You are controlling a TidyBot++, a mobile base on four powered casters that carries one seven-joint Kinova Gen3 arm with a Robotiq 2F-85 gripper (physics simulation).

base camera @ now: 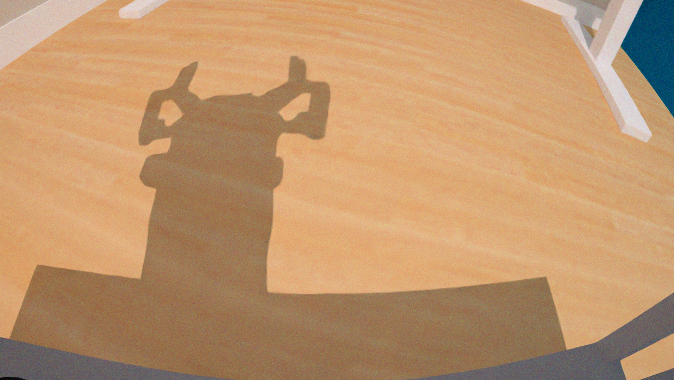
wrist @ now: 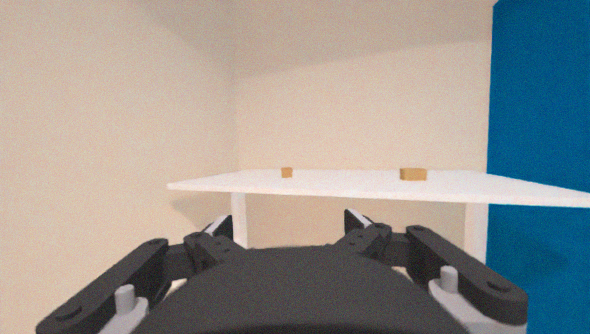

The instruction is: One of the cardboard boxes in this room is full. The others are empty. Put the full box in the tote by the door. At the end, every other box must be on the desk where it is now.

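Places are measured from the arm's base along level axes (x left, y back, z up), in metres.
Pixels of known places: gripper, between the fingertips: (wrist: 289, 224).
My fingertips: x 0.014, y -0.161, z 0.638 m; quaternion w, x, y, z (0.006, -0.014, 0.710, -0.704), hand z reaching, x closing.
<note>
Behind a point stands the place of what it marks.
In the wrist view, a white desk (wrist: 345, 189) @[z 0.554, x -0.178, y -0.734 m] stands ahead against the beige wall. A small cardboard box (wrist: 286, 172) @[z 0.583, x 0.043, y -1.103 m] sits on its left part, and a wider-looking cardboard box (wrist: 413, 174) @[z 0.581, x -0.517, y -0.890 m] sits on its right part. Whether either box is full cannot be told from here. My gripper (wrist: 289, 224) @[z 0.638, x 0.014, y -0.161 m] is open and empty, with its fingers wide apart, at some distance in front of the desk. The tote and the door do not show in either view.
In the base camera view, a white desk foot (base camera: 607, 95) @[z -0.385, x -0.707, y -0.709 m] stands on the wooden floor (base camera: 425, 175) @[z -0.397, x -0.153, y -0.426 m] at the right, and another white foot (base camera: 142, 7) @[z -0.371, x 0.434, y -0.983 m] shows at the top left. A blue wall (base camera: 655, 55) @[z -0.316, x -1.077, y -0.927 m] (wrist: 540, 100) @[z 0.887, x -1.063, y -0.883 m] is on the right. My arm's shadow falls ahead of the base.
</note>
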